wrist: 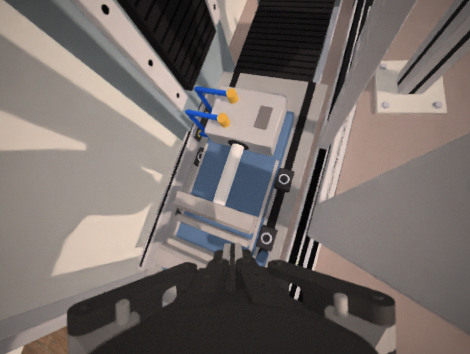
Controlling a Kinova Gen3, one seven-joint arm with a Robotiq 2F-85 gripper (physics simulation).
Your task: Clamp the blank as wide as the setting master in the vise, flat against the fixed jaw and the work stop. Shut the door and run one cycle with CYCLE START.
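Frame: origin at the arm's base, x ahead, y left, z up, level; millimetres.
Seen in the pictures: gripper, between the fingertips: (pixel 232 255).
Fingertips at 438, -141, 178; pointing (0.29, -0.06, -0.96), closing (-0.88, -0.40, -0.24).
Observation:
Pixels of each thing's top centre, then the offset from my fingertips to it, as dx, dy, dz. "pt": a spot on its surface instead.
- blue vise, centre of its top: (pixel 214 184) +59, -51, -51
- pale actuator block, centre of its top: (pixel 244 113) +61, -146, -54
- white rod, centre of its top: (pixel 226 172) +56, -70, -64
- thinner pale bar, centre of its top: (pixel 209 229) +50, +3, -70
- black ribbed cover, a spot on its surface: (pixel 285 37) pt +78, -344, -133
The blue vise (pixel 238 176) lies in the middle of the wrist view, with a pale actuator block (pixel 246 116) at its upper end and a white rod (pixel 229 175) running down to the pale moving jaw (pixel 215 212). A thinner pale bar (pixel 212 228) lies just below that jaw. Another pale bar (pixel 191 251), which looks like the fixed jaw, is partly hidden by the fingers. Blue vise bed shows between these bars. My gripper (pixel 232 255) is shut and empty, over the vise's lower end in the view. The blank, the work stop and CYCLE START do not show clearly.
Two blue hoses (pixel 214 92) (pixel 204 116) with yellow fittings stick out left of the block. Black clamps (pixel 284 179) (pixel 266 238) line the vise's right side. Pale machine walls stand at left, a grey panel (pixel 405 215) at right. A black ribbed cover (pixel 285 37) lies above.

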